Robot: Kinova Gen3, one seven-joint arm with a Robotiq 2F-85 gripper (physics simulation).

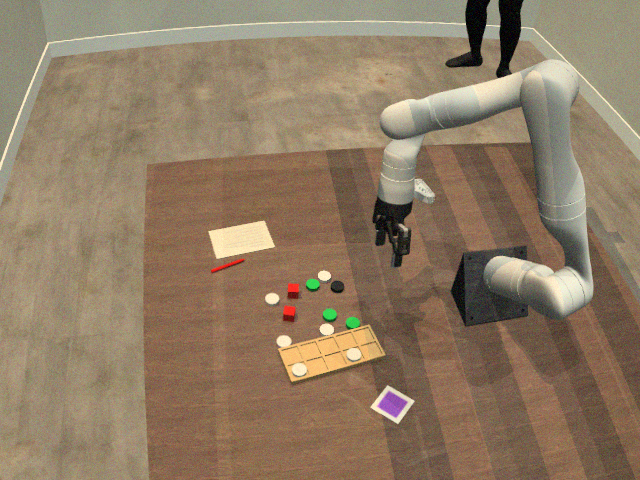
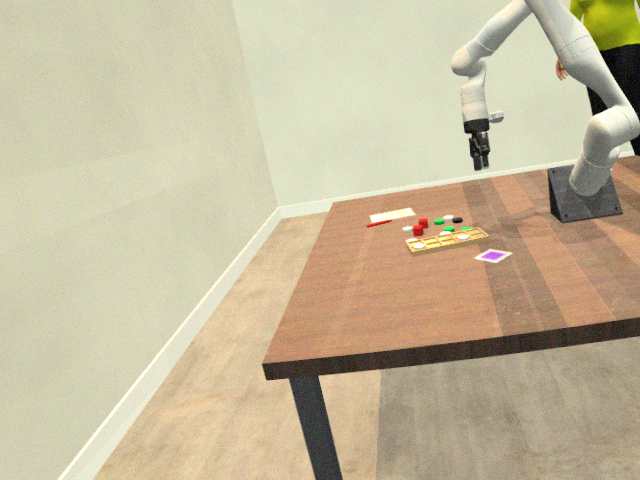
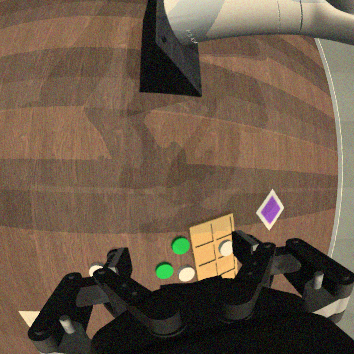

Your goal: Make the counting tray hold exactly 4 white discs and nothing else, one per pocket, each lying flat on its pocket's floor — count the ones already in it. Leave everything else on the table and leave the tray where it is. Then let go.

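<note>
The tan counting tray (image 1: 309,351) (image 2: 439,249) (image 3: 202,240) has two rows of pockets. Two white discs lie in its front row: one disc (image 1: 299,369) (image 2: 419,246) at the left end, another disc (image 1: 353,354) (image 2: 463,237) (image 3: 226,248) towards the right. Outside it, one white disc (image 1: 283,341) is by its back left corner and another (image 1: 326,329) (image 3: 186,273) is just behind it. A white disc (image 1: 271,298) lies farther left and one (image 1: 324,275) farther back. My gripper (image 1: 388,251) (image 2: 480,166) (image 3: 181,250) is open and empty, high above the table, behind and right of the tray.
Green discs (image 1: 312,284) (image 1: 329,314) (image 1: 352,322), a black disc (image 1: 337,286) and red cubes (image 1: 293,290) (image 1: 289,313) lie behind the tray. A red pen (image 1: 227,265) and paper (image 1: 241,239) lie back left. A purple-centred card (image 1: 392,404) (image 3: 270,209) lies front right.
</note>
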